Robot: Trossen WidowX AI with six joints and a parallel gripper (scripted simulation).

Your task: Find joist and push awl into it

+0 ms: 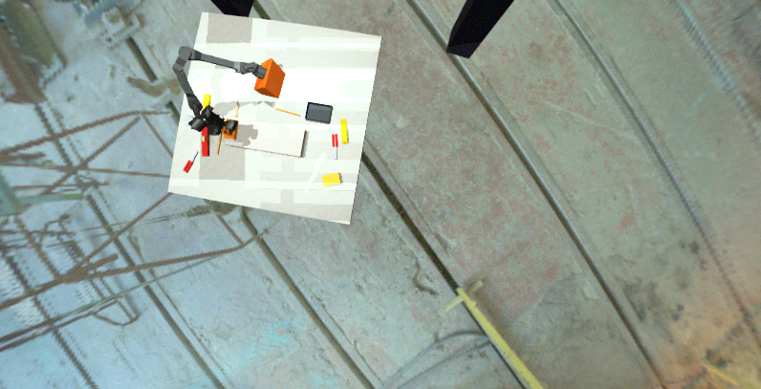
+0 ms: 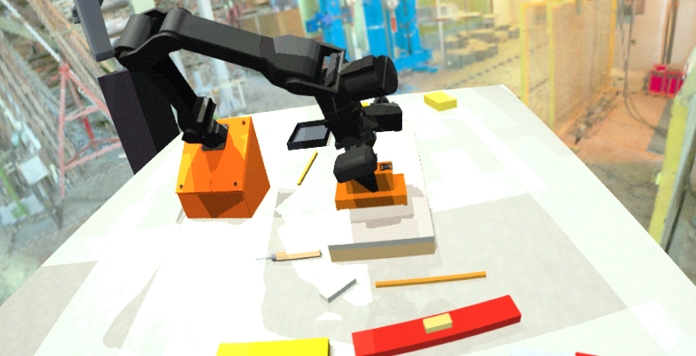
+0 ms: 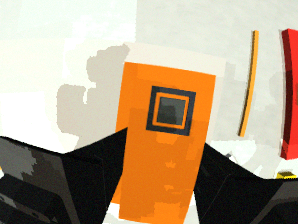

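My gripper tip is 49 cm to the right of the dark tray, 27 cm past it and 9 cm above it. Also, from my gripper tip: white block 14 cm to the right, 10 cm below, 6 cm behind; awl 18 cm behind, 10 cm below, 7 cm to the right; stud finder 2 cm above, 1 cm ahead.
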